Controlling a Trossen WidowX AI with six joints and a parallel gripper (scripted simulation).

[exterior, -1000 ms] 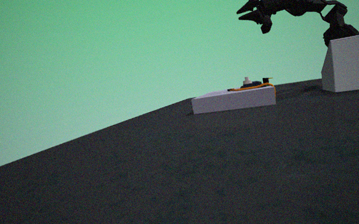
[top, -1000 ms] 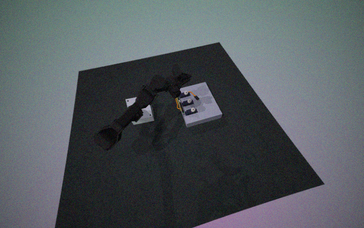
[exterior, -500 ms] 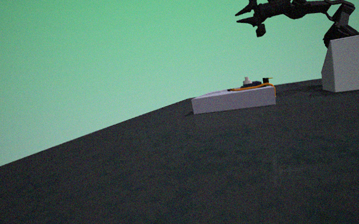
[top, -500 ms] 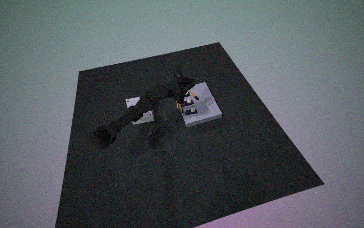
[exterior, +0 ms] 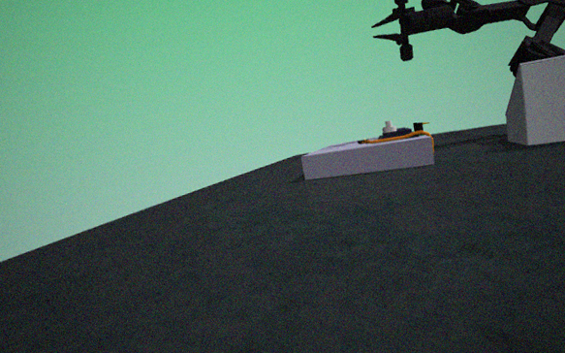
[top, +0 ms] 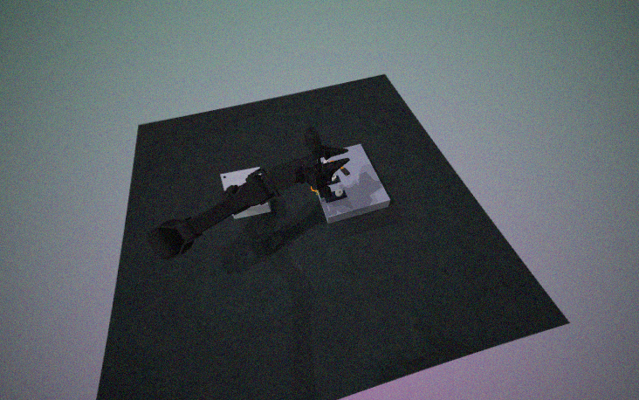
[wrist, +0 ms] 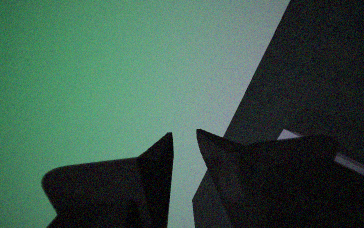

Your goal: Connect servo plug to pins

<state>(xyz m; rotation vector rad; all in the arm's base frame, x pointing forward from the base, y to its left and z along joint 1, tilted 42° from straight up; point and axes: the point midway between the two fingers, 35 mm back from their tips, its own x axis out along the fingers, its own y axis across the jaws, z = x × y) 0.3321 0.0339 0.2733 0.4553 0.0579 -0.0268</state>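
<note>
Right now the grey printed holder is 100 mm ahead of my gripper tip, 140 mm to the left of it and 320 mm below it. From my gripper tip the other things lie so: servo motor (10 mm behind, 140 mm to the left, 300 mm below); then coloured band (60 mm behind, 160 mm to the left, 270 mm below); then green board strip (60 mm behind, 150 mm to the left, 300 mm below).
</note>
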